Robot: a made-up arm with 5 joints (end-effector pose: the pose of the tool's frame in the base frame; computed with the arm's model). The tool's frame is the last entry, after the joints.
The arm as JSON. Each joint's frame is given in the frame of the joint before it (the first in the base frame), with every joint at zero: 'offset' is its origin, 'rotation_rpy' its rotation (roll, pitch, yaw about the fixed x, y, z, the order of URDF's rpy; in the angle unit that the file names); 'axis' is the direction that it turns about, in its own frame. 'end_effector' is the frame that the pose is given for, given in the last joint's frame.
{
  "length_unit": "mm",
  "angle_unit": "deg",
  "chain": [
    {
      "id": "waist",
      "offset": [
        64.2,
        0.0,
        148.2
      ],
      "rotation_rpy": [
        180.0,
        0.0,
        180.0
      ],
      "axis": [
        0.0,
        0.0,
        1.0
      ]
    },
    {
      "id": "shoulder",
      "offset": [
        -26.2,
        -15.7,
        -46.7
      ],
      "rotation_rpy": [
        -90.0,
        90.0,
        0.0
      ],
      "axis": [
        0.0,
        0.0,
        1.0
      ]
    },
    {
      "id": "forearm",
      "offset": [
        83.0,
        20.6,
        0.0
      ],
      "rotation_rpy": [
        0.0,
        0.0,
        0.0
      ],
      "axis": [
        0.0,
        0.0,
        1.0
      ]
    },
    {
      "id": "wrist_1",
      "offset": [
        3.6,
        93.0,
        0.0
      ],
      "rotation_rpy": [
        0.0,
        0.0,
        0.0
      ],
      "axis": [
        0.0,
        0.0,
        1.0
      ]
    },
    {
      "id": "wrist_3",
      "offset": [
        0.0,
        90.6,
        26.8
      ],
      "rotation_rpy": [
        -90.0,
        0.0,
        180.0
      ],
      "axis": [
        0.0,
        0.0,
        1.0
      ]
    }
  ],
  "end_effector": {
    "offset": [
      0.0,
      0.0,
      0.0
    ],
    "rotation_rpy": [
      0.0,
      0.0,
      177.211
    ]
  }
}
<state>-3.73 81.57 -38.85 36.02 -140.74</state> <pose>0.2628 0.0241 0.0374 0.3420 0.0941 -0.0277 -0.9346</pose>
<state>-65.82 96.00 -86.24 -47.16 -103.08</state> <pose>0.1650 0.2516 0.2085 0.4163 0.8941 -0.0650 -0.1517</pose>
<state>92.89 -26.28 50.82 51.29 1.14</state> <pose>0.0694 -0.1166 0.1552 0.6734 -0.0882 -0.0863 -0.7289</pose>
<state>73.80 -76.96 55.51 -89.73 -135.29</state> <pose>0.0756 0.0007 0.3555 0.0505 0.5229 -0.8323 0.1767</pose>
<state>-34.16 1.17 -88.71 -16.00 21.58</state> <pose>0.0809 0.0247 0.4586 0.1055 -0.1328 0.9841 0.0526</pose>
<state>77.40 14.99 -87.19 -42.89 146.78</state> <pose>0.0868 -0.0504 0.4414 0.1816 0.9131 -0.3450 0.1192</pose>
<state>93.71 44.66 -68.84 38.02 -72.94</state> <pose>0.0578 -0.2707 0.2592 0.0724 -0.0964 -0.6092 -0.7838</pose>
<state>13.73 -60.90 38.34 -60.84 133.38</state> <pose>0.1238 -0.0031 0.3823 0.0301 -0.9503 -0.3058 0.0490</pose>
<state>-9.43 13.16 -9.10 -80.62 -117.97</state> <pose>0.2392 0.0403 0.3562 0.0660 0.9008 -0.4182 -0.0966</pose>
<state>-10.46 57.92 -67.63 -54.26 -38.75</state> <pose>0.2965 0.0542 0.3222 0.2170 0.4271 -0.8757 -0.0603</pose>
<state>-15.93 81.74 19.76 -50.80 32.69</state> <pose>0.2089 0.0529 0.0245 0.8674 -0.0409 -0.3338 0.3667</pose>
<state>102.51 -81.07 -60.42 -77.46 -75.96</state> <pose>0.1179 0.1910 0.2263 0.0099 -0.0887 -0.4217 0.9023</pose>
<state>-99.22 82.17 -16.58 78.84 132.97</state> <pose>0.0405 0.0764 0.0499 0.3716 -0.1221 -0.4407 -0.8079</pose>
